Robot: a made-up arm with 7 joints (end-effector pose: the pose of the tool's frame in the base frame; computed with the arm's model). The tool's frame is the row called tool. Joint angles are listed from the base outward.
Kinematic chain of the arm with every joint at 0, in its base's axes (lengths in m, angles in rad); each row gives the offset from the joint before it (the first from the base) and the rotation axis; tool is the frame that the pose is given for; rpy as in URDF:
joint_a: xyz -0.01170 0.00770 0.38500 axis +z
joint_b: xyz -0.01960 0.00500 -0.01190 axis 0 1 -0.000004
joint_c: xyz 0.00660 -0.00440 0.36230 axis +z
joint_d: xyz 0.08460 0.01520 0.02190 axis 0 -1 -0.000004
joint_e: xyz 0.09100 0.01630 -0.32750 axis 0 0.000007 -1
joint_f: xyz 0.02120 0.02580 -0.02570 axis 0 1 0.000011
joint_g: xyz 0.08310 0.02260 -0.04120 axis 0 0.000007 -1
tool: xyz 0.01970 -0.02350 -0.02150 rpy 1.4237 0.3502 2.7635
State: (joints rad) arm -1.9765 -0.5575 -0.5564 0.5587 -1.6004 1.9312 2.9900
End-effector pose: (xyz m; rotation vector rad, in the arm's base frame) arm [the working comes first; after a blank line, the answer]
Working (the frame after each row of the table, in the pose's form):
after joint_a: -0.0117 0.0077 0.3850 0.0000 0.0000 -1.9765
after joint_b: 0.0006 0.0237 0.3731 -0.5488 -0.3615 -1.9175
after joint_c: 0.0700 0.1964 0.6840 -0.4790 -0.5572 -2.4493
after joint_d: 0.0187 0.1574 0.7449 -1.1767 -0.7747 -2.3024
after joint_e: -0.2124 -0.0801 0.6674 -1.0865 0.2407 -0.9228
after joint_f: -0.2008 -0.1088 0.6388 0.1680 1.7717 -1.6927
after joint_g: -0.2680 -0.0963 0.5721 1.5453 -0.2658 0.8830

-0.2478 -0.0654 0.5661 0.5242 0.3146 -3.0106
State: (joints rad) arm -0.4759 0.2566 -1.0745 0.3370 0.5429 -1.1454 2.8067
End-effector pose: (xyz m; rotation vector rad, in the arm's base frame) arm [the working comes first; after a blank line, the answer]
Working (the frame after each row of the table, in the pose's form):
after joint_a: -0.0117 0.0077 0.3850 0.0000 0.0000 -0.4759
after joint_b: -0.0268 0.0211 0.3731 0.0611 0.2517 -0.4733
after joint_c: 0.0586 -0.0278 0.7219 -0.0838 0.2715 -1.5411
after joint_d: 0.0789 -0.1139 0.7294 -0.3397 0.0038 -1.4992
after joint_e: 0.0331 -0.2736 0.4325 -0.3573 -0.0951 -2.0361
after joint_f: 0.0410 -0.3096 0.4120 -1.4698 -0.7814 -1.5892
after joint_g: 0.0420 -0.3687 0.4869 -0.4927 1.4810 1.1988

0.0451 -0.3908 0.4568 -0.1260 -1.5207 -0.8914
